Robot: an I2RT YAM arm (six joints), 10 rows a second.
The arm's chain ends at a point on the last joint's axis. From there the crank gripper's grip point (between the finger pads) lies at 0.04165 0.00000 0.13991 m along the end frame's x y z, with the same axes.
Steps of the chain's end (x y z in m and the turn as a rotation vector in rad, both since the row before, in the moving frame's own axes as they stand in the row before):
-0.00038 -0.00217 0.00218 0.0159 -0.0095 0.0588
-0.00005 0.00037 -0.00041 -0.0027 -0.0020 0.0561
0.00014 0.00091 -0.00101 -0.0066 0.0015 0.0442
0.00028 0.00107 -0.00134 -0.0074 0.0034 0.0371
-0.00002 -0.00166 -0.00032 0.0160 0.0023 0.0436
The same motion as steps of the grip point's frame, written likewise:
-0.00172 -0.00199 0.00257 0.0159 -0.0095 0.0588
-0.00041 0.00308 -0.00033 -0.0027 -0.0020 0.0561
0.00029 0.00368 -0.00108 -0.0066 0.0015 0.0442
0.00071 0.00366 -0.00149 -0.0074 0.0034 0.0371
0.00031 -0.00207 -0.00042 0.0160 0.0023 0.0436

